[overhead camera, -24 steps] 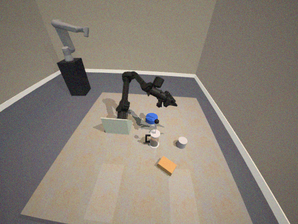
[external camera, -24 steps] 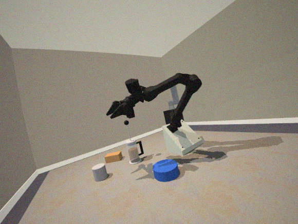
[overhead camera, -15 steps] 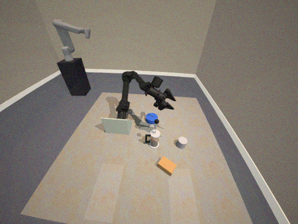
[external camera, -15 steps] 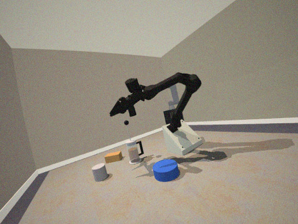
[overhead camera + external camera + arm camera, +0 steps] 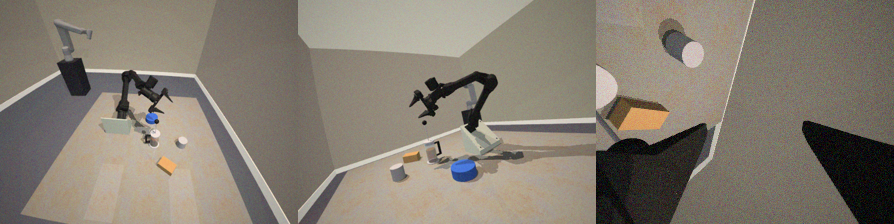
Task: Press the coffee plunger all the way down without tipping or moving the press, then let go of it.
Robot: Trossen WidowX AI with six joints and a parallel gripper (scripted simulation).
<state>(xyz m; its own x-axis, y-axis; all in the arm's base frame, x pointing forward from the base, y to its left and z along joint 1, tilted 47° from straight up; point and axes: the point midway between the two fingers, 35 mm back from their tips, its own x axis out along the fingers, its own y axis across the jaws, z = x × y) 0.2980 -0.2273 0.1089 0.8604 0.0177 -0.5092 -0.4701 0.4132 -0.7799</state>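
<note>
My gripper tip is now 9 cm past the coffee press, 5 cm to the left of it and 21 cm above it.
</note>
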